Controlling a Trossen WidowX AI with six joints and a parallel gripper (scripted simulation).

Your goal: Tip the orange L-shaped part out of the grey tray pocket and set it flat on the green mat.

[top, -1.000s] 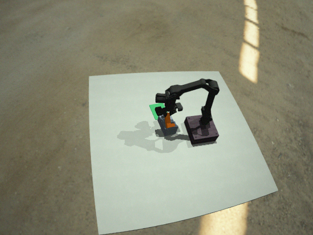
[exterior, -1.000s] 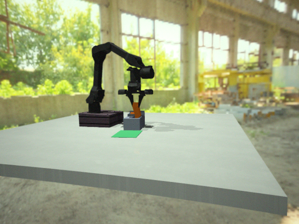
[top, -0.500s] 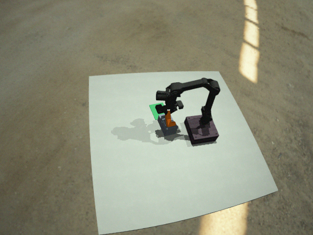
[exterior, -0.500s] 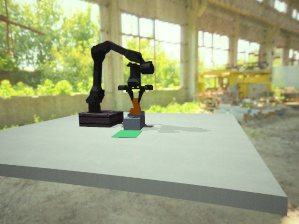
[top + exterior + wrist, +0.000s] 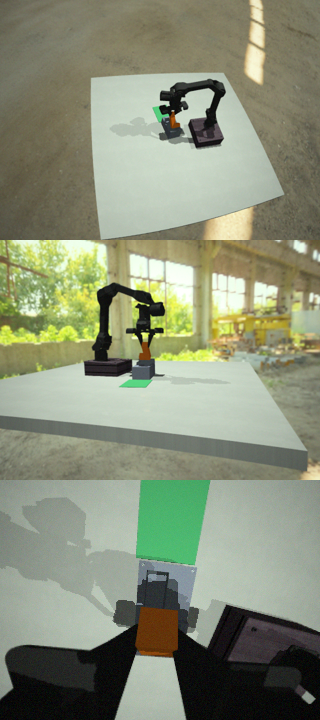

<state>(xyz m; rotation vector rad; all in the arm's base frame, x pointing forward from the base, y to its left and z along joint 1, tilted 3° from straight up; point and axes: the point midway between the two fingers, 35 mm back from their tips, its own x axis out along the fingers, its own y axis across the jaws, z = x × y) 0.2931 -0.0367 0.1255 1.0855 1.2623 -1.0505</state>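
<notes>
The green mat lies 17 cm below my gripper tip, 14 cm to the right of it and 1 cm ahead of it. The rest, counted from my gripper tip: orange L-shaped part (3 cm to the left, 3 cm below, 2 cm behind).
</notes>
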